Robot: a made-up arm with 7 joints.
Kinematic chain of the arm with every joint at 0, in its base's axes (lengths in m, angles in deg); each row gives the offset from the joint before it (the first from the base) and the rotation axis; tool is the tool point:
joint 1: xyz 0 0 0.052 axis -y
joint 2: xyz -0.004 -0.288 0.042 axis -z
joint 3: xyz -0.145 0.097 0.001 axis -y
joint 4: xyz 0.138 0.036 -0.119 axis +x
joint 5: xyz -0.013 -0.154 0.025 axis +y
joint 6: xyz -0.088 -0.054 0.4 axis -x
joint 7: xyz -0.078 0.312 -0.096 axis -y
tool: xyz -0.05 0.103 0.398
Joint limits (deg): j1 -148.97..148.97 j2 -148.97..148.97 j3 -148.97..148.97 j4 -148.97..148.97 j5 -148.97..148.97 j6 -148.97..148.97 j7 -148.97..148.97
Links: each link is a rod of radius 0.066 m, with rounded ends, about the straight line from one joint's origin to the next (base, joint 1, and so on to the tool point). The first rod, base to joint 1, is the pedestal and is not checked.
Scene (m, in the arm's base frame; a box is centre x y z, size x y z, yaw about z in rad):
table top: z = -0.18
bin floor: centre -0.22 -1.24 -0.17 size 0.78 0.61 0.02 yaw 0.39
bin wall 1: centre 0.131 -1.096 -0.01 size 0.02 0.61 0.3 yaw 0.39
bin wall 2: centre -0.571 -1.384 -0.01 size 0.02 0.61 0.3 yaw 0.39
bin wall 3: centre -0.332 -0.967 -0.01 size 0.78 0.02 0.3 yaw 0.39
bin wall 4: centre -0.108 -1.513 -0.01 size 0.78 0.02 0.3 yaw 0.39
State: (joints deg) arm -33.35 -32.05 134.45 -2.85 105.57 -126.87 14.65
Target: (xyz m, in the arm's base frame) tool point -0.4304 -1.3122 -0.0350
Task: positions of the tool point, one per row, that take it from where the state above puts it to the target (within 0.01 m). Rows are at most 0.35 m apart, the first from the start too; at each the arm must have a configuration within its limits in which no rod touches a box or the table.
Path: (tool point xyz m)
1: -0.2391 -1.2319 0.5215
2: -0.3894 -1.2967 0.2672
3: -0.4304 -1.3122 -0.0350

